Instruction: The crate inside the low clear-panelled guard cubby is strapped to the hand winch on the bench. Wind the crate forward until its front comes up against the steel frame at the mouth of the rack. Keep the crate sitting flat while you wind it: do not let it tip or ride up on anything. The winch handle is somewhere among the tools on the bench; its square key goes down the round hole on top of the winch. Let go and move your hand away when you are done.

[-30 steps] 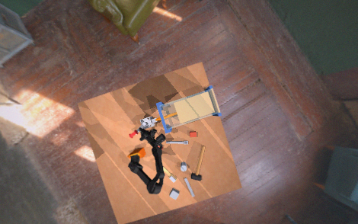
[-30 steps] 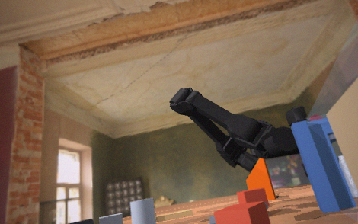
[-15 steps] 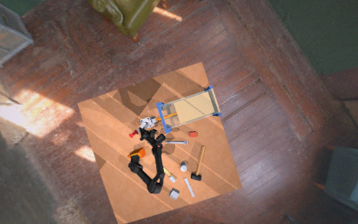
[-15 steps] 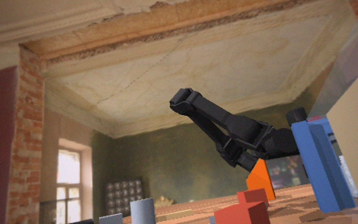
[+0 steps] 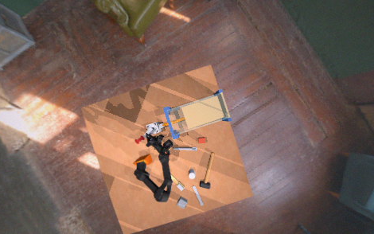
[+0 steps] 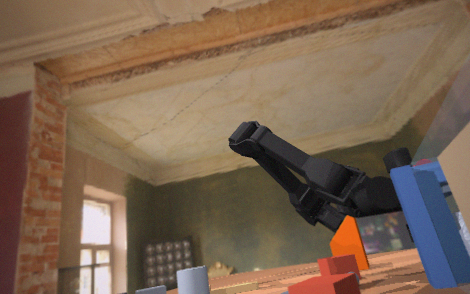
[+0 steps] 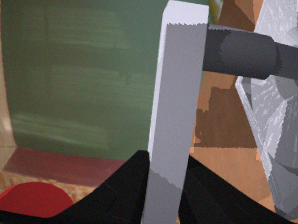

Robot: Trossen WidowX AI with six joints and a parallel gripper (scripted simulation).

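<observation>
Right now my gripper tip is 1 cm to the left of the winch handle, 1 cm below it and 1 cm past it. Round my gripper tip: grey hand winch: 10 cm below, 3 cm ahead, 1 cm to the left; then red knob: 4 cm behind, 4 cm above, 3 cm to the right; then clear-panelled guard cubby: 45 cm ahead, 4 cm to the left, 2 cm below.
</observation>
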